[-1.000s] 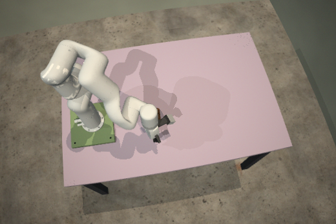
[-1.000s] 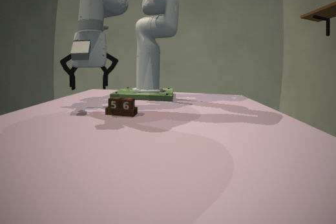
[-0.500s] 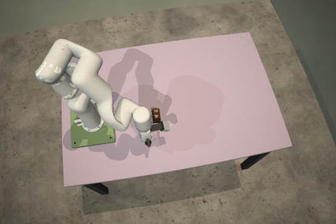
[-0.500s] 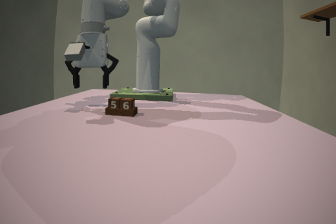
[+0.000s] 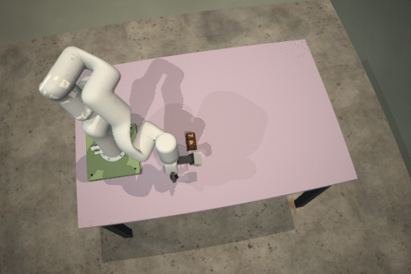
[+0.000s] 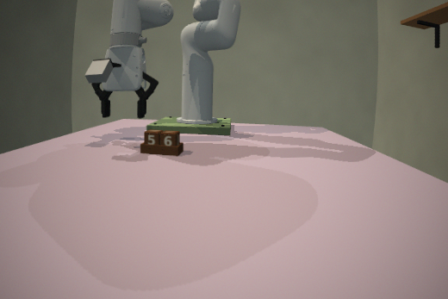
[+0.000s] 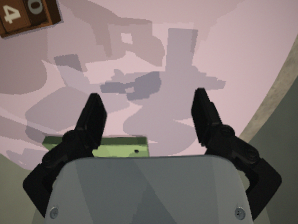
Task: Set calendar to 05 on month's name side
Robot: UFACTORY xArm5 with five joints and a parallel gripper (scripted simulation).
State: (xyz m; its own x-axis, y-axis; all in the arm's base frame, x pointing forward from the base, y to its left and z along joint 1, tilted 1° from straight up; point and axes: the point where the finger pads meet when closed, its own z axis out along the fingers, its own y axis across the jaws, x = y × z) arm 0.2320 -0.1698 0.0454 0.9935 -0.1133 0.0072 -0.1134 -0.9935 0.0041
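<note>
Now: hand 10 cm short of the cube, 9 cm to the right of it and 4 cm above it. Also, from my hand: brown calendar tray: 11 cm ahead, 11 cm to the left, 5 cm below.
</note>
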